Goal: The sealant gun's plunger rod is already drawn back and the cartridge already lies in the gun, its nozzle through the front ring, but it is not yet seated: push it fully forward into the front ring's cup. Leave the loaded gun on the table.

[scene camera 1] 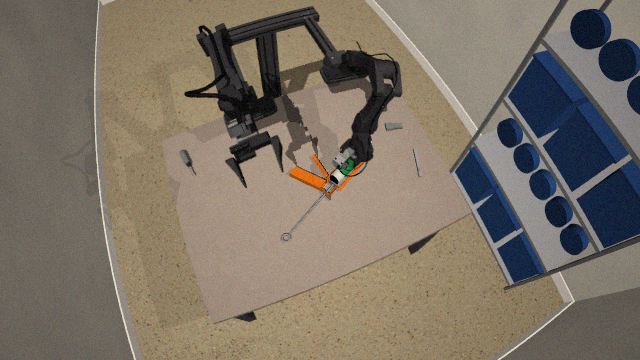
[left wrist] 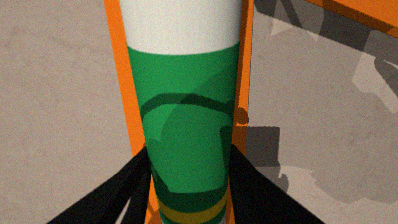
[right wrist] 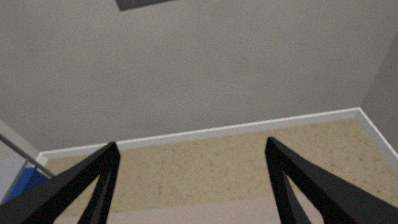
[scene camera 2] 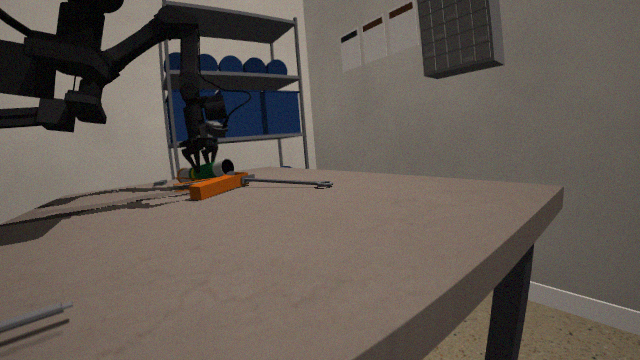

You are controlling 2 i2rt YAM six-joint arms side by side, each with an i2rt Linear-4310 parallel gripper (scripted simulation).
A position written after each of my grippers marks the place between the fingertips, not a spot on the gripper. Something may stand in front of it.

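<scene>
I can see my left gripper [scene camera 2: 205, 172], and the left wrist view shows that gripper too [left wrist: 189, 152]. My right gripper [scene camera 1: 264, 179] is also visible to me in the right wrist view, where the gripper is at [right wrist: 191, 146]. Then there is an orange sealant gun [scene camera 2: 212, 186], which scene camera 1 shows as well [scene camera 1: 297, 173]. In the right wrist view the orange sealant gun is out of frame.
</scene>
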